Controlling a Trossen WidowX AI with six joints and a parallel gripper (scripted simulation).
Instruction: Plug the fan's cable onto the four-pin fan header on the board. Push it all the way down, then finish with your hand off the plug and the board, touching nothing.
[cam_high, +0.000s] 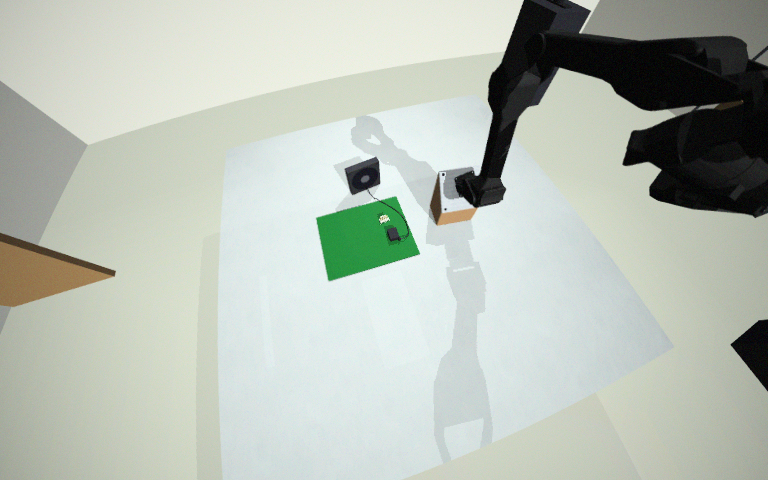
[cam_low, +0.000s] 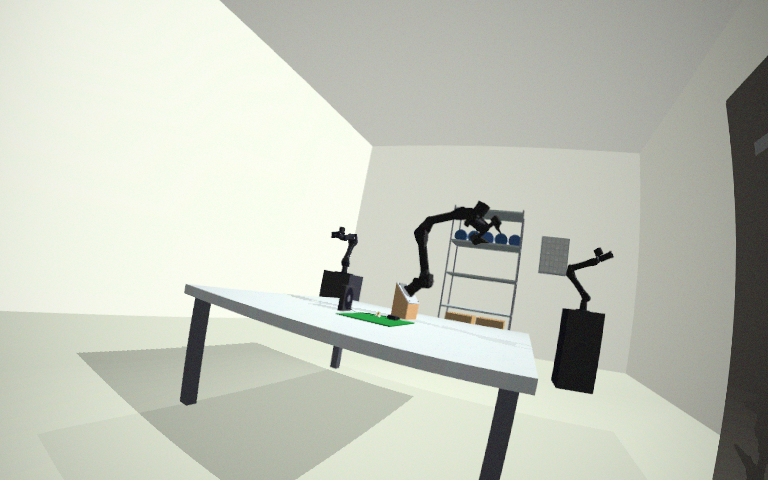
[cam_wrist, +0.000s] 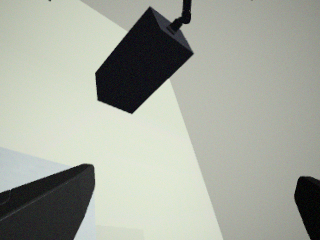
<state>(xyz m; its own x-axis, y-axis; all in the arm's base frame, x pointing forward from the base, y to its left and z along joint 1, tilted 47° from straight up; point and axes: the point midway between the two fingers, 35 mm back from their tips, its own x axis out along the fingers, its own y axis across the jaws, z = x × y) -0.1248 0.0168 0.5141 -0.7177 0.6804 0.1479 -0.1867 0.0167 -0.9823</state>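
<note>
The black plug lies 34 cm ahead of my gripper tip, 38 cm to the right of it and 48 cm below it. The rest, counted from my gripper tip: green board (42 cm ahead, 42 cm to the right, 51 cm below); then black fan (36 cm ahead, 61 cm to the right, 44 cm below).
</note>
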